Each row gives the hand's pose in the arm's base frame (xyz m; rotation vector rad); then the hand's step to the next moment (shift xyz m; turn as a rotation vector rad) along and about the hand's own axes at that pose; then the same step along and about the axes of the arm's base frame.
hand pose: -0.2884 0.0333 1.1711 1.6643 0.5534 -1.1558
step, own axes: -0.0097 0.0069 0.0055 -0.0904 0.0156 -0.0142
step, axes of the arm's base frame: -0.0012 -0.0062 0.0115 -0.0214 0.0211 0.0878
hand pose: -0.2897 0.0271 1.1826 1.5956 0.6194 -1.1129
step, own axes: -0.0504 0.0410 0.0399 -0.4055 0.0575 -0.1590
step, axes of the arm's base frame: -0.0018 -0.0434 0.0627 -0.0729 0.1878 0.3904
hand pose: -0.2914 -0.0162 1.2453 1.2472 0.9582 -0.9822
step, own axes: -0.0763 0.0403 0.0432 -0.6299 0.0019 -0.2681
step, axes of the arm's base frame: 0.0173 -0.0357 0.0880 -0.1974 0.3073 0.5790
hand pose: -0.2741 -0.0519 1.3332 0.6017 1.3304 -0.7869
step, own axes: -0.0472 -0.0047 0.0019 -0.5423 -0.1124 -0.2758
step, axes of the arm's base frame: -0.0052 0.0030 0.0471 -0.2875 0.2297 0.4974
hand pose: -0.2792 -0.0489 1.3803 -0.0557 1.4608 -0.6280
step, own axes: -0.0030 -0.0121 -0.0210 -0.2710 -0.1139 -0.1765
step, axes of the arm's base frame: -0.0239 -0.0018 0.0047 -0.2006 0.0793 0.2666
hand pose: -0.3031 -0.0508 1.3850 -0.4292 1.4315 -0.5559
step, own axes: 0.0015 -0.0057 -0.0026 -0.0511 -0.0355 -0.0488
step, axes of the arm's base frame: -0.0031 -0.0053 0.0019 -0.0547 0.0045 0.0570
